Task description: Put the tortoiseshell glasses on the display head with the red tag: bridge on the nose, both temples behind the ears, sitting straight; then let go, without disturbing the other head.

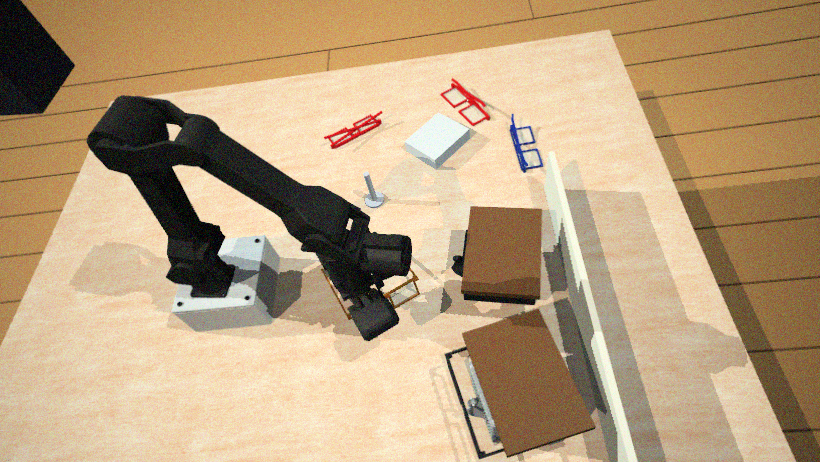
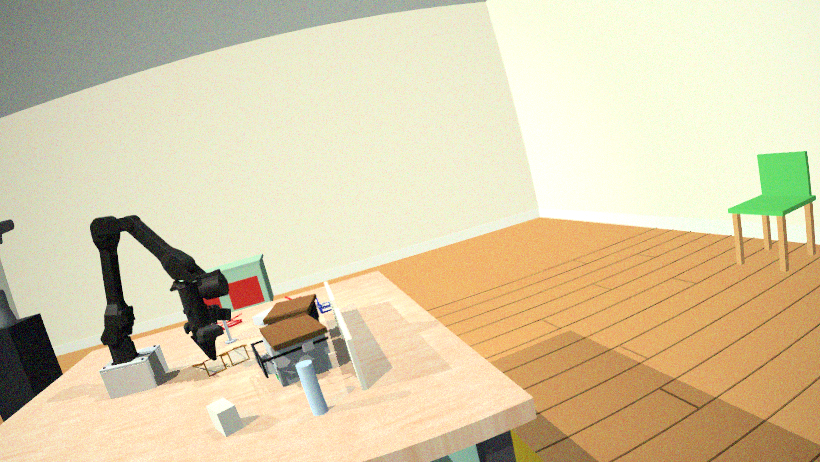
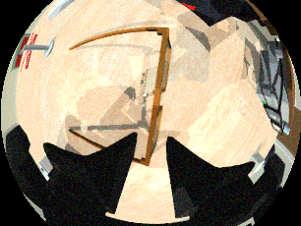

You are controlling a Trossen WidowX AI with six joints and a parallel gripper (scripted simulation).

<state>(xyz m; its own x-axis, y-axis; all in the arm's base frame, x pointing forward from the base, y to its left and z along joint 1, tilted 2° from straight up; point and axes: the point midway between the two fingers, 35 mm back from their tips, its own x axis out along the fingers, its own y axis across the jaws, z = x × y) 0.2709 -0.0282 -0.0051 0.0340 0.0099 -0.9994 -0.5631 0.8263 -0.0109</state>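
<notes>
Right now the white peg is 20 mm behind my gripper tip, 260 mm to the left of it and 10 mm below it. Also, from my gripper tip: pale blue cylinder (300 mm ahead, 360 mm to the right, 10 mm above); white cube (110 mm ahead, 340 mm to the right, 10 mm below); long white board (360 mm ahead, 20 mm to the right, 20 mm above).
</notes>
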